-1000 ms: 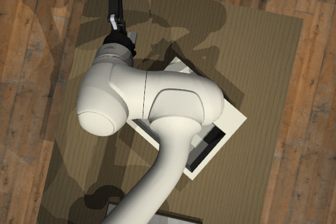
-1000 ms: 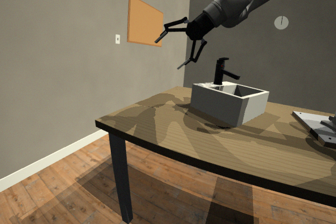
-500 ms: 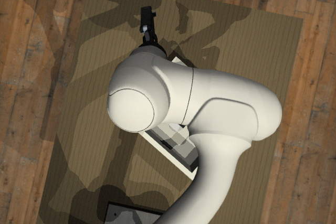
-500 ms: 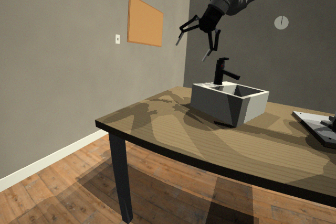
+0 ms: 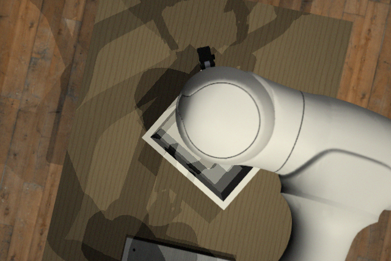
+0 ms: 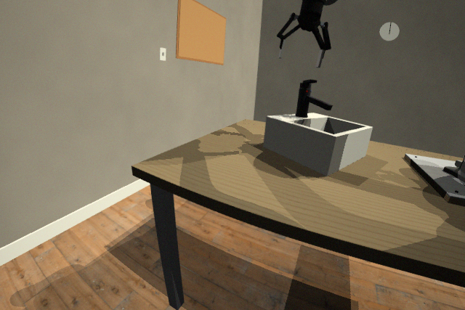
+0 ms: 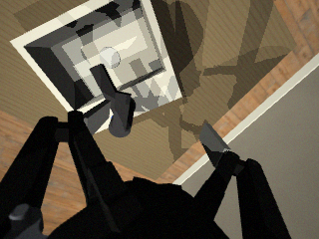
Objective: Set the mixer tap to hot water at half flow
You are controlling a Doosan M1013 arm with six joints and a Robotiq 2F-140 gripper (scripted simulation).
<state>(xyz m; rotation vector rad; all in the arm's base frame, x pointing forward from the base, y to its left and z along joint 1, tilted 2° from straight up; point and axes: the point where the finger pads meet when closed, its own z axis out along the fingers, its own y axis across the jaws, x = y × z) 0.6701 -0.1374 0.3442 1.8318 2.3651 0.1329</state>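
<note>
Now: the lever 70 mm below my hand, 50 mm behind it and 40 mm to the right of it. Round my hand: black mixer tap: 120 mm below, 60 mm to the right, 50 mm behind; then white sink: 310 mm below, 130 mm behind, 10 mm to the right.
</note>
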